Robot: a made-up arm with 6 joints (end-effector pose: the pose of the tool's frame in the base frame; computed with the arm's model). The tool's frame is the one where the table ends.
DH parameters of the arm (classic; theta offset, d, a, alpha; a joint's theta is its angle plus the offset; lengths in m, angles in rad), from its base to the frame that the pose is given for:
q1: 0 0.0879 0 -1.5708
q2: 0.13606 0 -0.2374 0
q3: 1.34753 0 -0.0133 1.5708
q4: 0 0.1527 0 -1.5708
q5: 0 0 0.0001 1.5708
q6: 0 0.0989 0 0
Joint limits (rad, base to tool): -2.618..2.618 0..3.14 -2.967..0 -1.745..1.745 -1.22..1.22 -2.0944..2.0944
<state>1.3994 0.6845 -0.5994 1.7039 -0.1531 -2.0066</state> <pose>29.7 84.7 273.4 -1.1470 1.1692 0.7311</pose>
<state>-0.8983 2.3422 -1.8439 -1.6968 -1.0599 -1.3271</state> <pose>298.9 -238.1 156.0 -2.1883 0.3524 -1.5080</pose>
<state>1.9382 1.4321 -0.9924 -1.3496 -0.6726 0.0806</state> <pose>-136.7 188.0 271.0 -1.7724 -0.5079 1.0890</pose>
Working (the frame after each row of the table, in the pose's form):
after q1: 0.0 0.0 87.9 -1.0124 -1.4745 1.4745
after q2: 0.2 -0.6 325.3 2.0215 0.3783 -2.0224
after q3: -1.4 3.7 337.8 -1.7736 1.2178 1.2374
after q4: -52.9 137.4 285.1 2.7119 0.4486 -0.2106
after q5: -52.8 137.5 285.0 -1.7370 -0.5745 1.0330

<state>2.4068 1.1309 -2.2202 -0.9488 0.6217 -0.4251</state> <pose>3.8 59.8 521.8 -0.8981 0.2525 0.8593</pose>
Working (the frame after each row of the table, in the pose's form):
after q1: 0.0 0.0 87.9 -0.6901 -1.7931 1.7931
after q2: 52.7 -47.6 314.4 1.6769 1.0746 -1.9216
after q3: 61.8 -55.9 319.5 -0.4730 0.1820 2.3681
after q4: 18.3 -16.5 460.5 -1.6727 -1.2176 1.1420
after q5: 18.3 -16.5 460.4 -0.8572 0.4535 1.2513

